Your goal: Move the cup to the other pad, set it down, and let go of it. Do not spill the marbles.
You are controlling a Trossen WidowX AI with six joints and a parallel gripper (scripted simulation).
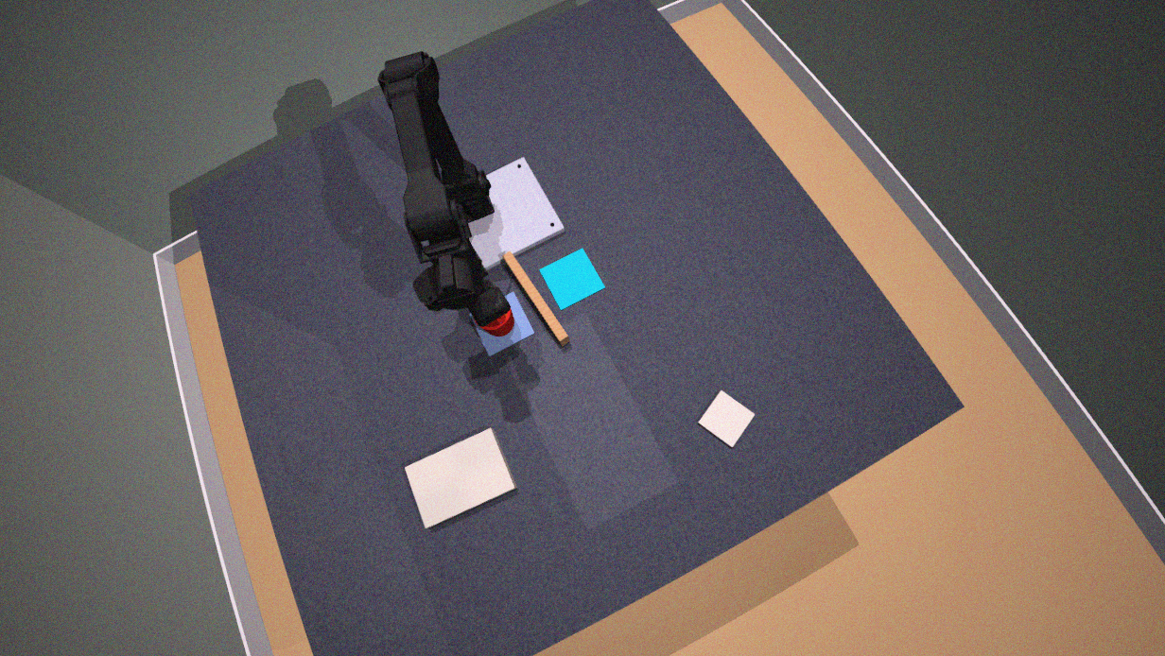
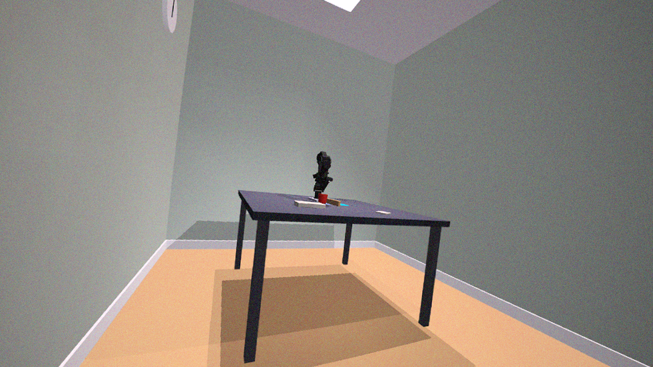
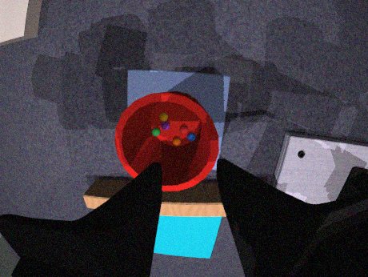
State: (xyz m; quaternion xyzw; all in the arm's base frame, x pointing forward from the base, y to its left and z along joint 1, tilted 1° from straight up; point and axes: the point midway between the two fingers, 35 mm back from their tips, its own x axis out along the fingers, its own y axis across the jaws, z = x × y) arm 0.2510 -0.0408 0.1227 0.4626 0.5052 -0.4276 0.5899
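Now: gripper tip 60 mm above the cup and 20 mm short of it. The rest, counted from my gripper tip: wooden bar: 90 mm to the left, 90 mm below; then light blue pad: 110 mm below, 20 mm ahead, 10 mm to the left; then cyan pad: 170 mm to the left, 110 mm below, 20 mm behind.
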